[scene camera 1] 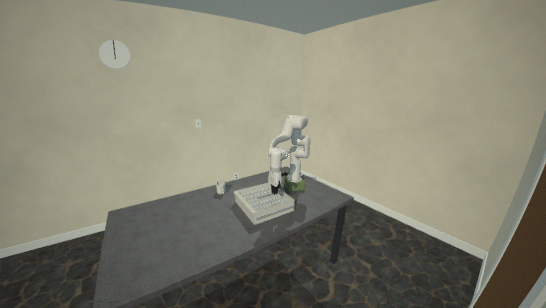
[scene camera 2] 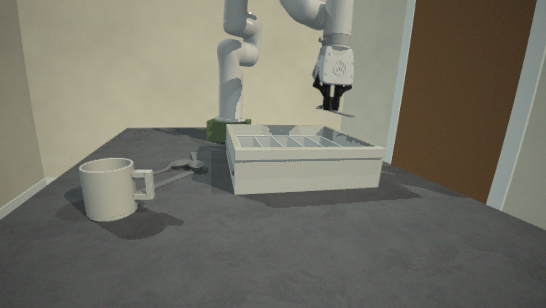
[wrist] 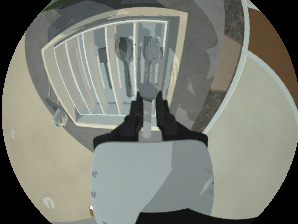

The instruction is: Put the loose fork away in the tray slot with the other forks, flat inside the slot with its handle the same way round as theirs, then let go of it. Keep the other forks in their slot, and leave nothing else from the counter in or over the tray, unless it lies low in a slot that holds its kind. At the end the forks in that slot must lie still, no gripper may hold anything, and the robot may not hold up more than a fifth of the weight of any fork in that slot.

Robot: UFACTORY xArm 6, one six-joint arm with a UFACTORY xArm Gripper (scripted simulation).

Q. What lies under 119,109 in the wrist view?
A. A tray.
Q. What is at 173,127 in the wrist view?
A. My gripper.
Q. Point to a cream mug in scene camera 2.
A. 111,195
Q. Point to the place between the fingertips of my gripper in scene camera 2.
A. At 330,110
